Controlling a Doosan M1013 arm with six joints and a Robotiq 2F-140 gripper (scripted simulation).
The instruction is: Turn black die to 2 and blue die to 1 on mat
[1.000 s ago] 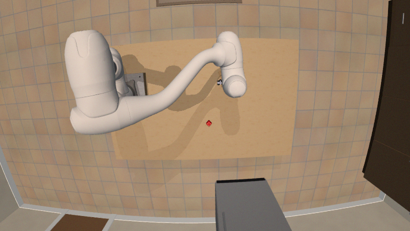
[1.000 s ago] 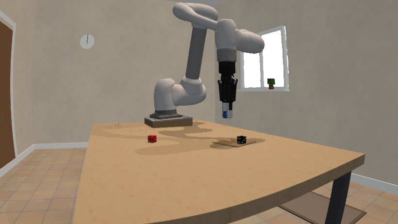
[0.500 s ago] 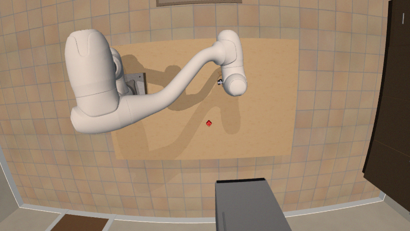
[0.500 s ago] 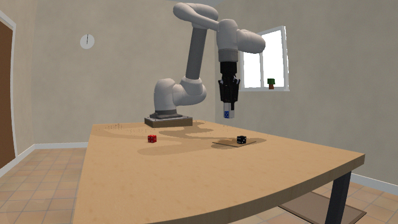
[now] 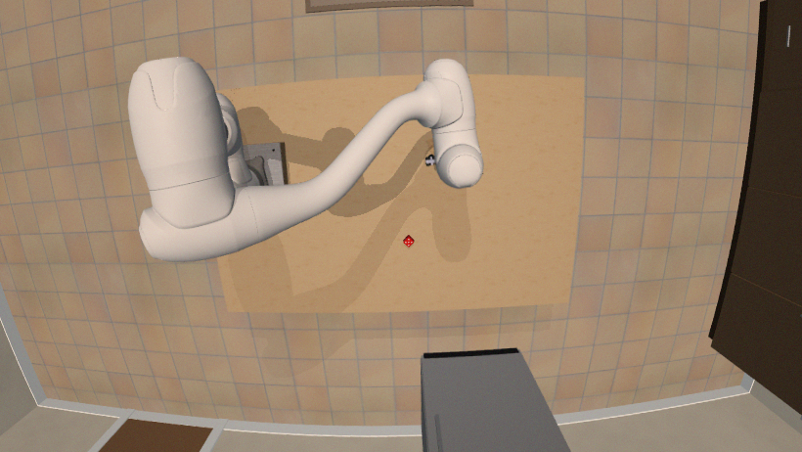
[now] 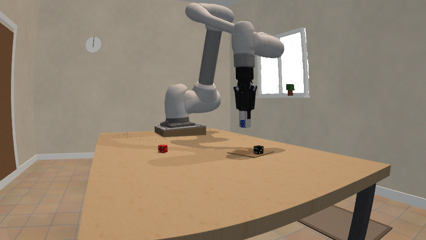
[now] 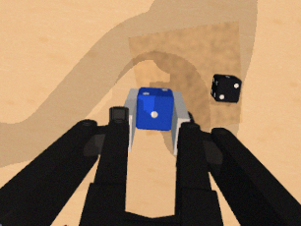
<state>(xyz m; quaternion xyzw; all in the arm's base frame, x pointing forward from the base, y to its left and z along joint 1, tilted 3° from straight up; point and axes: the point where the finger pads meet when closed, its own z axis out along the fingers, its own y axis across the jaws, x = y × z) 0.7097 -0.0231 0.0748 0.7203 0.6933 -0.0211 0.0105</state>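
The cork mat is 13 cm below my hand and 5 cm ahead of it. Also, from my hand: red die: 30 cm to the right, 16 cm behind, 12 cm below; then blue die: 2 cm below; then black die: 12 cm below, 9 cm ahead.
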